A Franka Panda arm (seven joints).
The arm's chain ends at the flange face. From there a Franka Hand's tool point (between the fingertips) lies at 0.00 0.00 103.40 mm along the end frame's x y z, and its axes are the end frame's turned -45 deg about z.
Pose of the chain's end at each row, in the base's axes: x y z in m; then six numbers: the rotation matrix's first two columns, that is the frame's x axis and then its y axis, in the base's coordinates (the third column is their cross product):
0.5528 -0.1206 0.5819 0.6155 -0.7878 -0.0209 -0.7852 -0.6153 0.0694
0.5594 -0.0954 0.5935 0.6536 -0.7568 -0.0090 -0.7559 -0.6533 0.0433
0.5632 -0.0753 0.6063 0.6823 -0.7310 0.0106 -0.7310 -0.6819 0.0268
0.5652 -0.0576 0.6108 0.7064 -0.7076 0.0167 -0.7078 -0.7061 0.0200
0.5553 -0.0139 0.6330 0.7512 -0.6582 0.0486 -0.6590 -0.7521 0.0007
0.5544 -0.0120 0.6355 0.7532 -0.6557 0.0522 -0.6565 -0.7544 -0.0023
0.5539 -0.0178 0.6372 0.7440 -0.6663 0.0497 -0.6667 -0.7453 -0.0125
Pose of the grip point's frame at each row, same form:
0.5458 -0.1233 0.4788 0.9904 -0.1220 -0.0639 -0.1200 -0.9921 0.0343
0.5554 -0.0976 0.4902 0.9967 -0.0732 -0.0370 -0.0723 -0.9971 0.0243
0.5619 -0.0780 0.5029 0.9994 -0.0347 -0.0115 -0.0344 -0.9991 0.0264
0.5650 -0.0603 0.5074 1.0000 -0.0011 -0.0023 -0.0010 -0.9996 0.0260
0.5590 -0.0173 0.5297 0.9972 0.0664 0.0339 0.0652 -0.9972 0.0349
0.5586 -0.0154 0.5322 0.9968 0.0698 0.0385 0.0684 -0.9971 0.0353
0.5586 -0.0203 0.5339 0.9975 0.0559 0.0440 0.0547 -0.9982 0.0263

